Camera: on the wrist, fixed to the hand. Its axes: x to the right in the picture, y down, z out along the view.
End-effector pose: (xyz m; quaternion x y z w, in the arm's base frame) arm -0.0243 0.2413 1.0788 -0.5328 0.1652 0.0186 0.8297
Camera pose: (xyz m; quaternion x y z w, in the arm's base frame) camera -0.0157 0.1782 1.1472 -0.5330 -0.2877 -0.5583 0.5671
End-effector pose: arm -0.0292 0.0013 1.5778 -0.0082 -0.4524 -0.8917 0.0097
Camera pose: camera -0.0288 0.0313 1.4893 -0.2950 0.2738 0.6519 0.6426
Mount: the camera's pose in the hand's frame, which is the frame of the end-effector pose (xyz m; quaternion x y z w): -0.0028 -0.0891 -0.0281 -0.0532 -0.0250 -0.7151 0.6966
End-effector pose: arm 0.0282 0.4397 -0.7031 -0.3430 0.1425 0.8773 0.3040
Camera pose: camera 0.1005 0.4946 -0.7252 -0.3351 -0.2003 0.4099 0.8244
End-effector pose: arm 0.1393 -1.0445 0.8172 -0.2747 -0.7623 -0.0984 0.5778
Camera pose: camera 0.1156 -1.1324 0.8383 0.3205 -0.7366 -0.5154 0.2984
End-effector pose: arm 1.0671 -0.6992 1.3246 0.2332 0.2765 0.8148 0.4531
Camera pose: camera 1.1050 -0.6695 1.2445 -0.0390 0.3047 0.2524 0.9176
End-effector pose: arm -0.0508 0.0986 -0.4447 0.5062 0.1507 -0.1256 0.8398
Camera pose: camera -0.0893 0.0831 -0.5284 0.1970 0.4526 -0.6926 0.5259
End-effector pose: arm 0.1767 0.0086 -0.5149 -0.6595 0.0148 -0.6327 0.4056
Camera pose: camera 0.1084 0.0553 -0.4715 0.5074 0.4378 0.7135 0.2046
